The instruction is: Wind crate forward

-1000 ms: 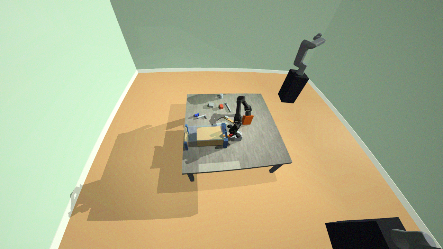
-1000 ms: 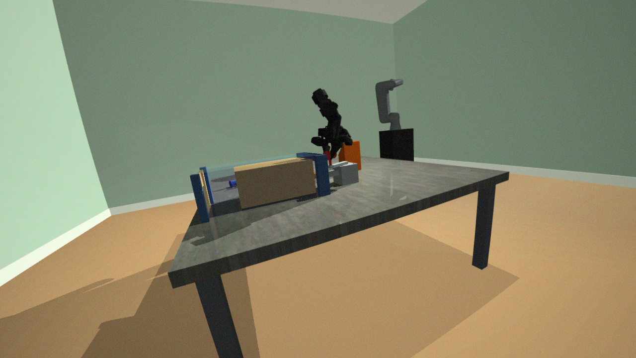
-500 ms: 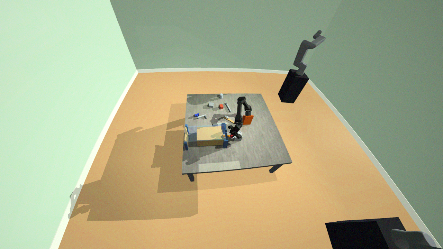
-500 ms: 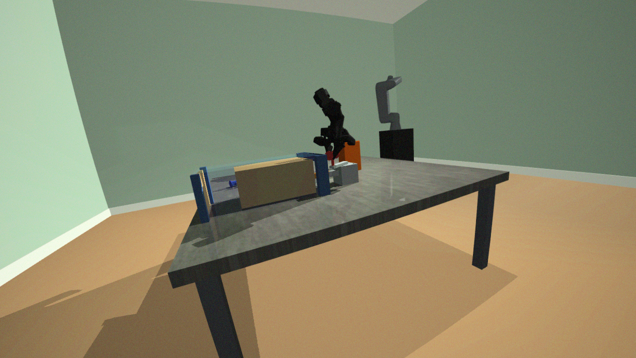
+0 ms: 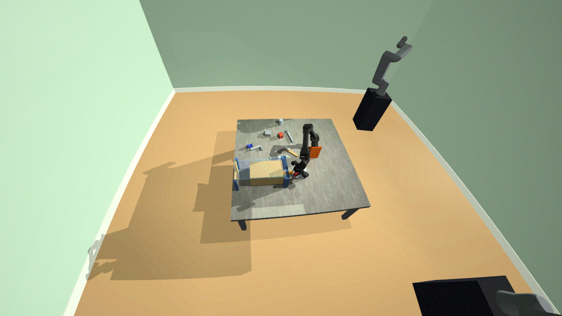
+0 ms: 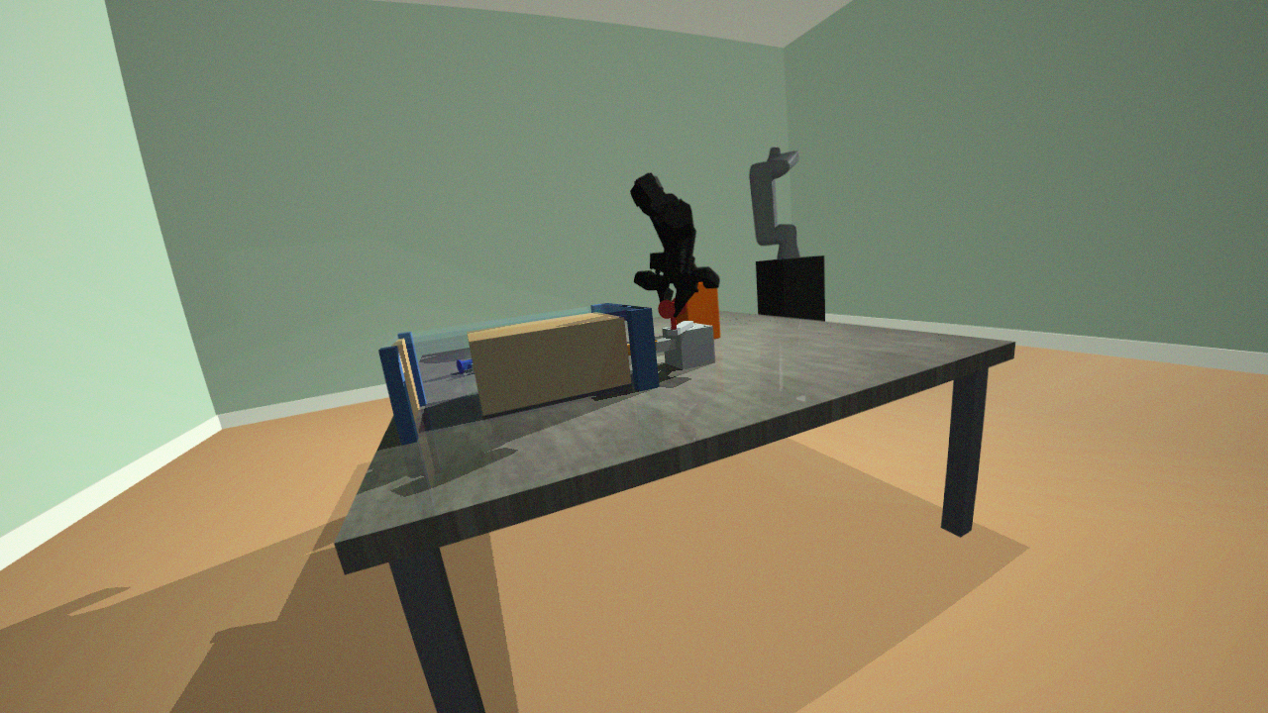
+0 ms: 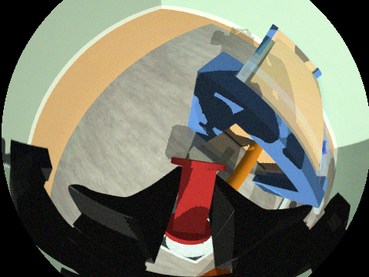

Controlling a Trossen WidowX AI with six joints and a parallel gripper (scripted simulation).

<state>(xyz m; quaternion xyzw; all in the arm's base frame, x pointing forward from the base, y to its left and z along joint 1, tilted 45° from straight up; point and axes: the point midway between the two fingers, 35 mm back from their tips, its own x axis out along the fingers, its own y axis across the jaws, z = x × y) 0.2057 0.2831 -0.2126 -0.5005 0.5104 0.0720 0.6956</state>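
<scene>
Now: gripper tip 90 mm past the grey winch, 100 mm to the left of it and 100 mm above it. The rest, counted from my gripper tip: tan-handled tool: 20 mm ahead, 390 mm to the right, 110 mm below; then red knob: 10 mm behind, 10 mm to the right; then grey bar: 140 mm ahead, 300 mm to the right, 130 mm below.
</scene>
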